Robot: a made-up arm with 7 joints. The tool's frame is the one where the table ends. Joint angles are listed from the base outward.
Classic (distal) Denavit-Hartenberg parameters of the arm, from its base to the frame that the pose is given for. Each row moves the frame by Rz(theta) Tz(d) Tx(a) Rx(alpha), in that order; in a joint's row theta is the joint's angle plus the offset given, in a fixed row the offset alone. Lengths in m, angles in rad.
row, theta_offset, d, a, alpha
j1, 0, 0.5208, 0, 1.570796
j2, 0, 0.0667, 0, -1.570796
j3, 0, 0.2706, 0.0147, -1.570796
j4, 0, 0.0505, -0.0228, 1.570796
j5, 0, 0.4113, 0, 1.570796
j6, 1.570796, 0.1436, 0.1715, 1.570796
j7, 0, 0.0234, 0, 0
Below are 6 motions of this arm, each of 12 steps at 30 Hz.
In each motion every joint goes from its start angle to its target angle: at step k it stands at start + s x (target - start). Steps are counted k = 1, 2, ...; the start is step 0. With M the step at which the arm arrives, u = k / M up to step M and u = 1 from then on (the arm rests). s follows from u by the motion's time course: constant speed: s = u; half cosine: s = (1 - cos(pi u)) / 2; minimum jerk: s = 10 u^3 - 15 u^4 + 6 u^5.
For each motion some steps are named. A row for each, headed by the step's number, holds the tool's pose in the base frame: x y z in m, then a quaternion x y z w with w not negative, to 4 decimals.
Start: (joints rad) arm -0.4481 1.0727 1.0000 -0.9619 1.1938 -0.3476 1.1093
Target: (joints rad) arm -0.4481 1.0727 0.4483 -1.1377 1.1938 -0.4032 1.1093
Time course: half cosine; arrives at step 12
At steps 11, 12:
11: -0.7672 0.1625 0.4534 -0.2971 -0.5897 -0.7464 0.0833
12: -0.7654 0.1658 0.4510 -0.2957 -0.5866 -0.7496 0.0810

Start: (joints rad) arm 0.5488 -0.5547 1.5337 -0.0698 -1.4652 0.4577 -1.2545
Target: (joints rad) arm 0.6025 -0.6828 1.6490 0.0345 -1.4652 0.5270 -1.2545
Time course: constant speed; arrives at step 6
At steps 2, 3, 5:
2: 0.4637 0.0060 1.2665 0.4602 0.5863 0.6443 0.1712
3: 0.4748 0.0268 1.2592 0.4519 0.5969 0.6434 0.1600
5: 0.4946 0.0681 1.2435 0.4350 0.6167 0.6416 0.1367

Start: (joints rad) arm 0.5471 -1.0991 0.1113 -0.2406 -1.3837 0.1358 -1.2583
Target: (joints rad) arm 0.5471 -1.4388 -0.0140 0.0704 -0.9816 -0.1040 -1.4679
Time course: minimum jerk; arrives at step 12
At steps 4, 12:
4: 0.6061 0.2711 1.0635 0.5836 0.5342 0.0400 0.6103
12: 0.7855 0.3271 0.6975 0.5028 0.7214 -0.2283 0.4179

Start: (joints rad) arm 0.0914 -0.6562 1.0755 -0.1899 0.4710 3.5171 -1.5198
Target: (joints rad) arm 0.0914 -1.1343 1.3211 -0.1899 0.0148 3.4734 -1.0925
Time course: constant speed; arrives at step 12
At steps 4, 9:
4: 0.4370 -0.0320 0.8202 0.1013 -0.8038 0.5192 0.2723
9: 0.4869 -0.0497 0.7216 0.0611 -0.7535 0.5656 0.3295

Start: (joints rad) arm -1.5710 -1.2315 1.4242 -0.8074 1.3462 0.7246 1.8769
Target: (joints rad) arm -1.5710 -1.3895 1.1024 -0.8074 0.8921 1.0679 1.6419
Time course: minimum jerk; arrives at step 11
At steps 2, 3, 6, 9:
2: -0.3968 -0.6898 0.7300 0.1903 -0.0699 -0.2981 0.9327
3: -0.4011 -0.6860 0.7200 0.2129 -0.0491 -0.3234 0.9207
6: -0.4280 -0.6538 0.6781 0.3156 0.0641 -0.4623 0.8262
9: -0.4489 -0.6169 0.6628 0.3700 0.1528 -0.5715 0.7164

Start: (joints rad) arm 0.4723 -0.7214 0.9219 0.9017 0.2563 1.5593 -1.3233
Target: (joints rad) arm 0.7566 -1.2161 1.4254 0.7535 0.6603 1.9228 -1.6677
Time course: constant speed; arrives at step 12
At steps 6, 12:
6: 0.4796 0.4495 0.6843 -0.5011 -0.3951 -0.6622 0.3927
12: 0.3645 0.5197 0.5412 -0.6177 -0.3089 -0.5466 0.4736

